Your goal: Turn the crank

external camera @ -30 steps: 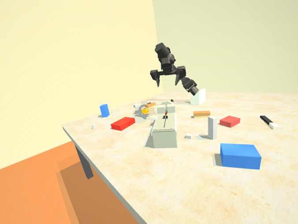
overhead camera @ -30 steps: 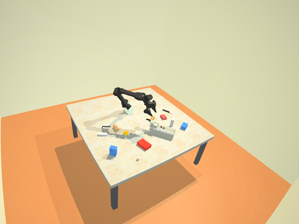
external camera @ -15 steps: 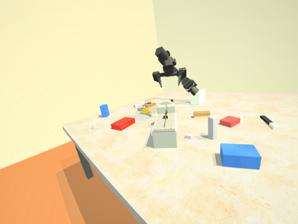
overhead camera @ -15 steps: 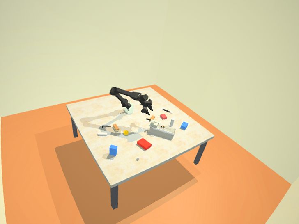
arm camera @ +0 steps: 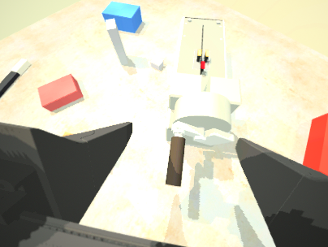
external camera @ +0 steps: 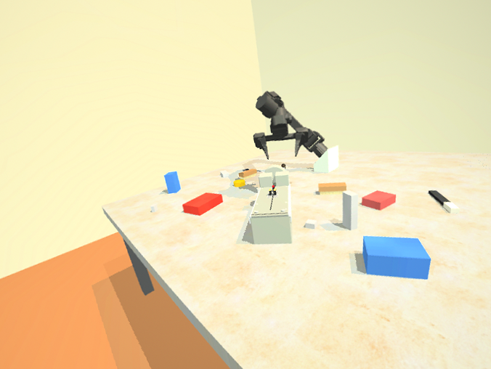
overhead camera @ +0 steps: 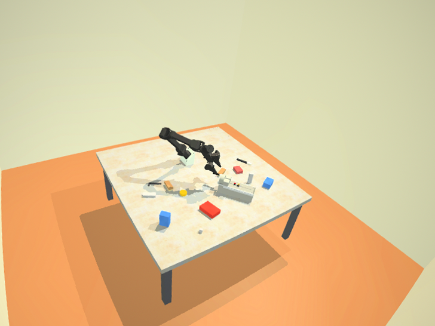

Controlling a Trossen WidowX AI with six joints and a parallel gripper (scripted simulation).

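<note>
My gripper tip is 40 mm above the crank and 10 mm to the left of it. The rest, counted from my gripper tip: brown crank handle (40 mm below, 10 mm to the right, 10 mm behind); then red pointer (120 mm ahead, 70 mm to the left, 60 mm below); then yellow disc (280 mm to the right, 130 mm below, 20 mm behind).
</note>
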